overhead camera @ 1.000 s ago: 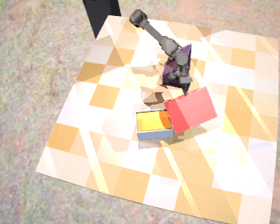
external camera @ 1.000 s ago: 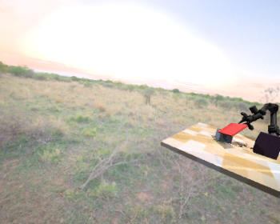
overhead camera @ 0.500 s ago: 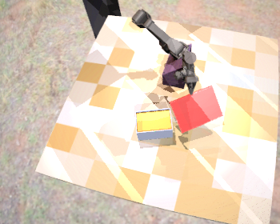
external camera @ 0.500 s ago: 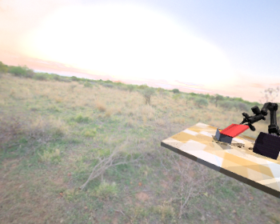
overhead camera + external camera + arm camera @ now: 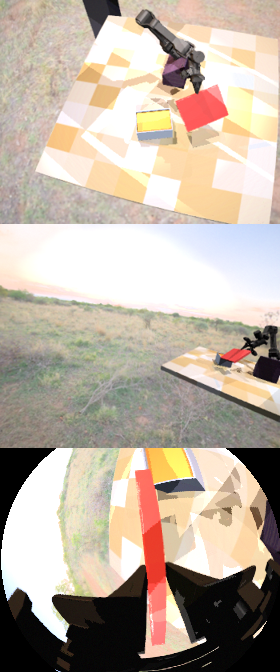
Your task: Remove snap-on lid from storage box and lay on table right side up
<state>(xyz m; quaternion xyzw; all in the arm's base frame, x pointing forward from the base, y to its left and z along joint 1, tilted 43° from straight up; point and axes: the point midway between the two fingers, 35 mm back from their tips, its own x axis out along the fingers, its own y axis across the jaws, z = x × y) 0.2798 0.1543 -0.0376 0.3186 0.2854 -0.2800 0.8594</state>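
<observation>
My gripper tip is now 50 mm short of the lid, 50 mm above it and 40 mm to the right of it. Round my gripper tip: grey storage box 200 mm to the right, 180 mm below, 120 mm ahead.
</observation>
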